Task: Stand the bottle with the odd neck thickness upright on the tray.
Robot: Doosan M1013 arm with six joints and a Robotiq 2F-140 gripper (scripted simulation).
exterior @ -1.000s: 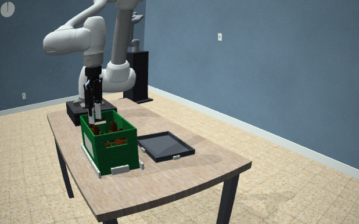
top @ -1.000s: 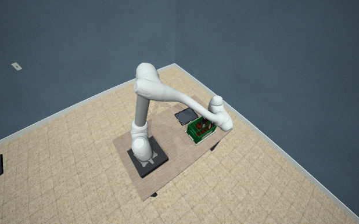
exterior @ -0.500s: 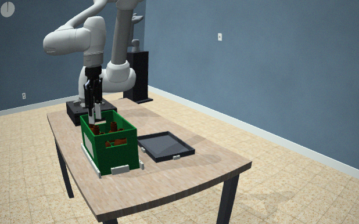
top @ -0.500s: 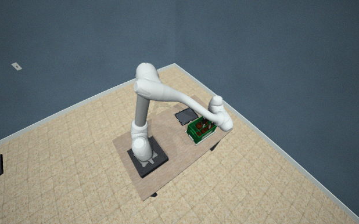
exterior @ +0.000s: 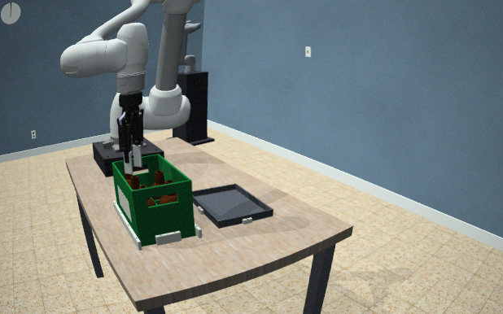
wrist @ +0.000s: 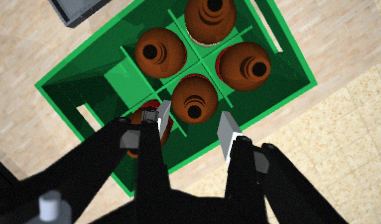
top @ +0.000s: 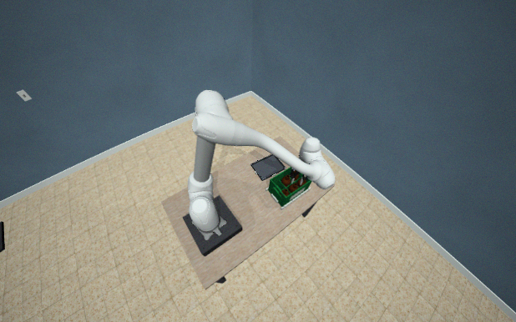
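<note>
Right now the green crate is 130 mm below my hand, 40 mm to the left of it and 10 mm ahead of it. From my hand the other things lie so: dark tray: 320 mm to the left, 200 mm below, 60 mm ahead; then brown bottle: 130 mm below, 100 mm ahead, 70 mm to the left.
</note>
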